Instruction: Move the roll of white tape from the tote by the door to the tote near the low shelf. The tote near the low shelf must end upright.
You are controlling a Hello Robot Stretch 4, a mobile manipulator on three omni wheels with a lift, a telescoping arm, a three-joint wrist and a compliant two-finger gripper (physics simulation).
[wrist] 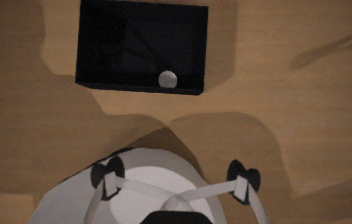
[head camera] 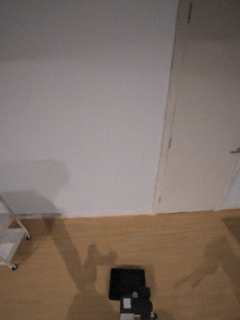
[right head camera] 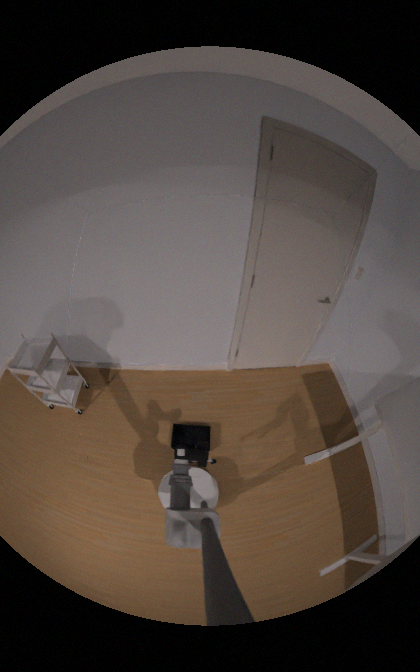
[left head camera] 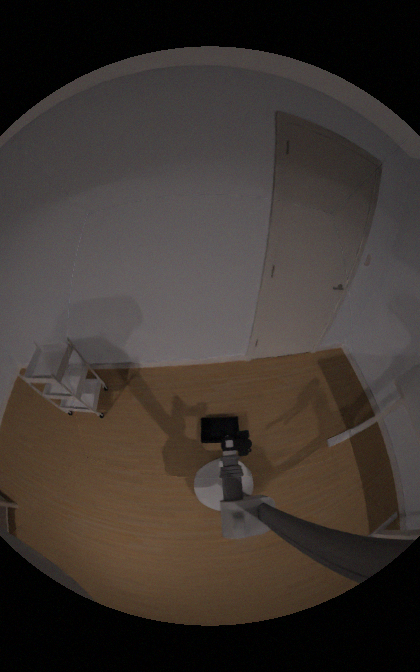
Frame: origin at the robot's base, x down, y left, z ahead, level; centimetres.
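Seen in the pictures: gripper, fingertip midpoint: (wrist: 175, 171).
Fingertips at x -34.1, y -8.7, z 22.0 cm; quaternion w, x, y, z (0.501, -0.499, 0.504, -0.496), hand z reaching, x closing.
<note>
Offsets run from my fingertips to a thing's top centre.
The black tote by the door {dx +26.7, dy +8.2, dz +23.1 cm} (head camera: 127, 281) (left head camera: 219, 429) (right head camera: 191, 435) (wrist: 140, 45) stands upright on the floor just ahead of my base. In the wrist view the roll of white tape {dx +34.0, dy +2.3, dz +16.2 cm} (wrist: 168, 79) lies inside it, near the wall closest to me and right of the middle. My gripper (wrist: 175, 171) is open and empty, with its fingers wide apart above my round base, short of the tote. In the head views my wrist hides part of the tote's near side. The tote near the low shelf does not show in these views.
A white three-tier cart (head camera: 10, 242) (left head camera: 62, 382) (right head camera: 47, 380) stands at the left by the wall. The door (head camera: 207, 115) (left head camera: 315, 240) (right head camera: 300, 240) is beyond the tote, to the right. White table feet (left head camera: 350, 436) (right head camera: 330, 452) stand at the right.
</note>
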